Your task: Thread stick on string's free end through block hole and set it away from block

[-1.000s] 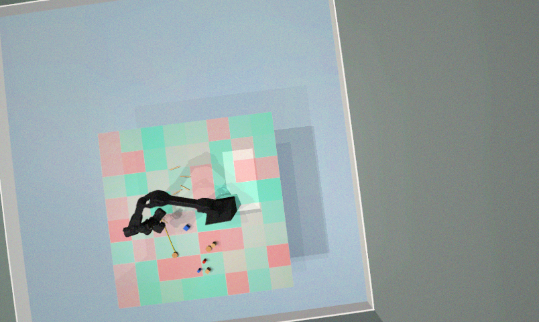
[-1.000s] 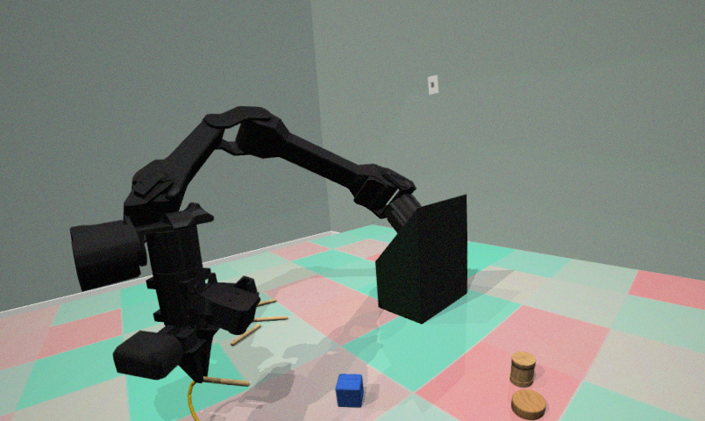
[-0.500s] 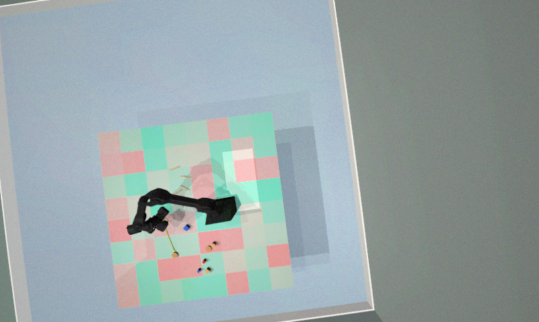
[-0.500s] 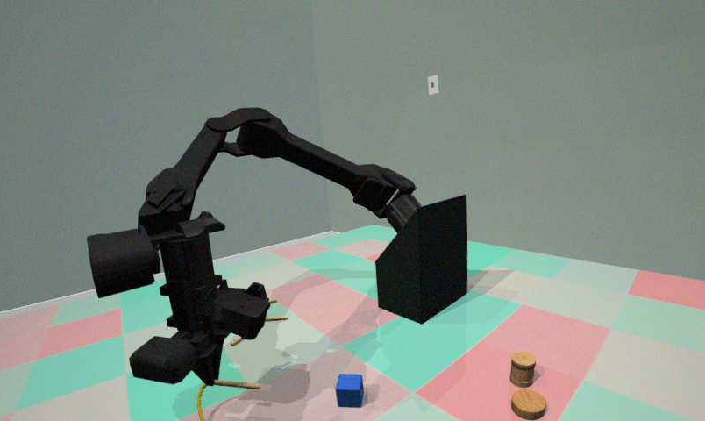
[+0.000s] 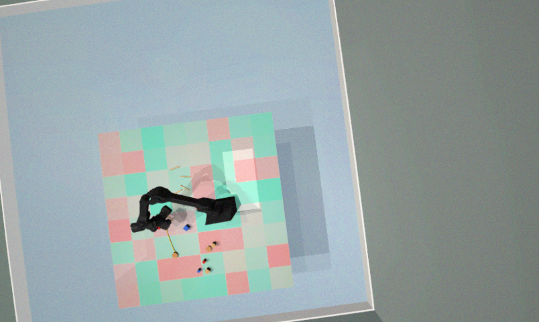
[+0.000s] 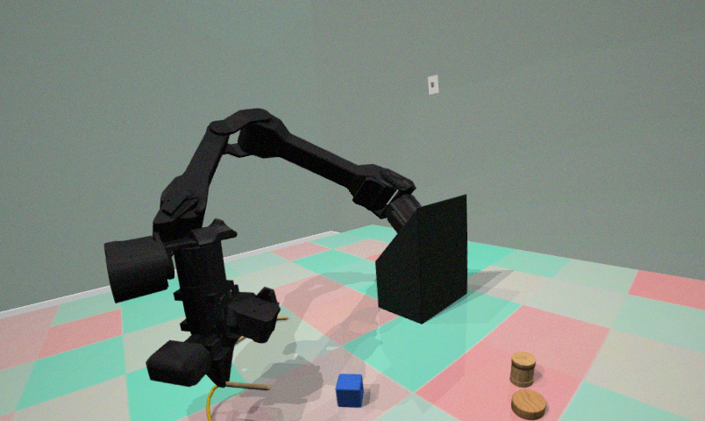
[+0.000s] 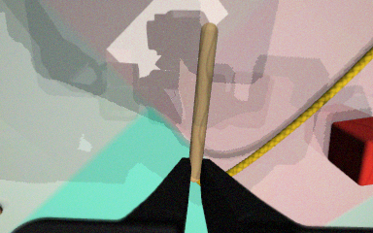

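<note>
Now: the blue block 140 mm behind my gripper tip, 100 mm to the left of it and 10 mm below it. Round my gripper tip: round wooden button 50 mm behind, 300 mm to the left, 20 mm below; thin wooden stick 10 mm behind, 10 mm to the left; red cube 60 mm ahead, 90 mm to the left, 10 mm below.
</note>
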